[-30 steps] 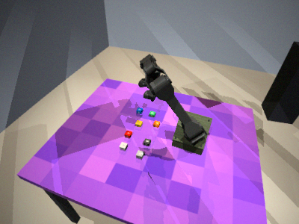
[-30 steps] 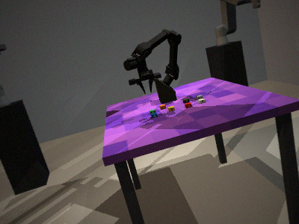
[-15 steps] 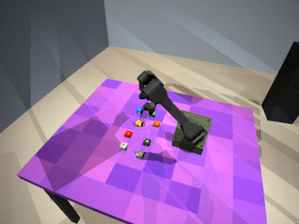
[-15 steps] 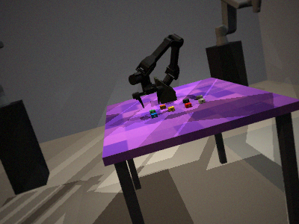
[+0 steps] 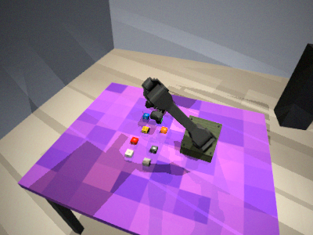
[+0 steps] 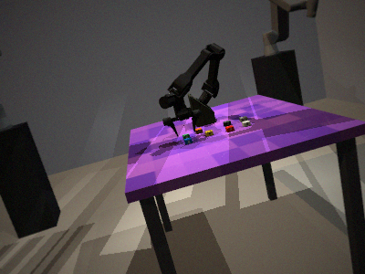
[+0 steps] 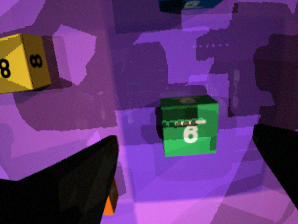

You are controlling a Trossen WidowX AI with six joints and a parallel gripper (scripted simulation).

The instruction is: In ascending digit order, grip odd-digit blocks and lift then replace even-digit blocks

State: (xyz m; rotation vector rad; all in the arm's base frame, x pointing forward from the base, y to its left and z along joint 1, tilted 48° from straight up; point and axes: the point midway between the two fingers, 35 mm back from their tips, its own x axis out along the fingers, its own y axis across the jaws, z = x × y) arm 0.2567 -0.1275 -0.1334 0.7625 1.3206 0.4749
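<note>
My gripper tip is now 10 mm above the green block. Round my gripper tip: blue block: 90 mm ahead, 20 mm to the right, 10 mm below; then yellow block: 60 mm ahead, 100 mm to the left, 10 mm below; then orange block: 40 mm behind, 80 mm to the left, 10 mm below.
</note>
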